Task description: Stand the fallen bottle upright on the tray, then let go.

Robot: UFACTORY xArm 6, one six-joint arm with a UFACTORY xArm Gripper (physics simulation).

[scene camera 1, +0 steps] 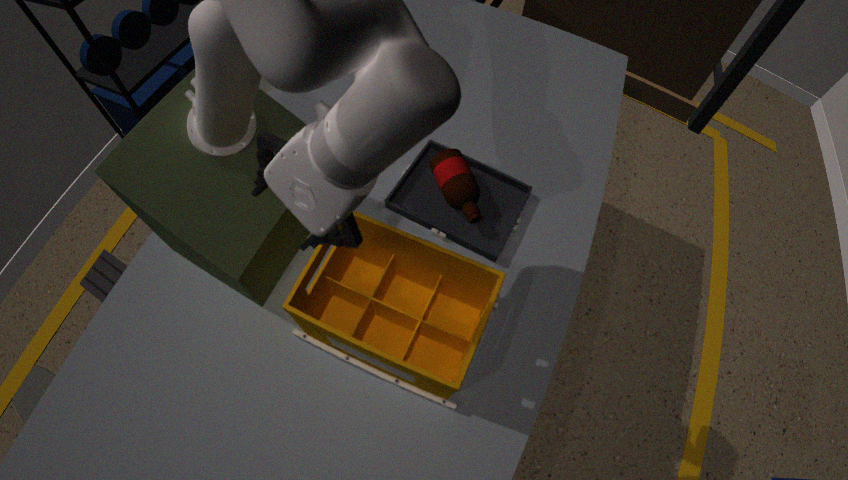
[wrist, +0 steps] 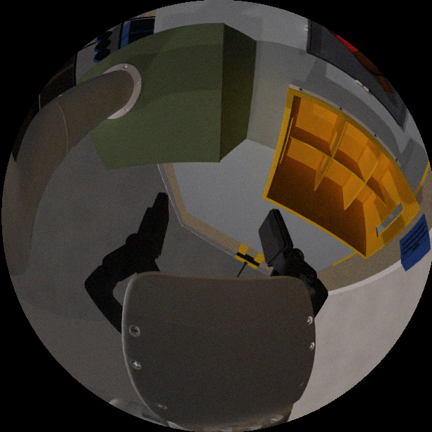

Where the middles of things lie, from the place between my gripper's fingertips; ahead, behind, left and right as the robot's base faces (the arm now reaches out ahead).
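The white strip [scene camera 1: 318, 344] is 170 mm ahead of my hand, 60 mm to the right of it and 270 mm below it. Going by their middles, that strip is the nearest to my hand of the things named here. As for the brown bottle [scene camera 1: 456, 181], it's a bit ahead of my hand, a long way to the left of it and well below it.
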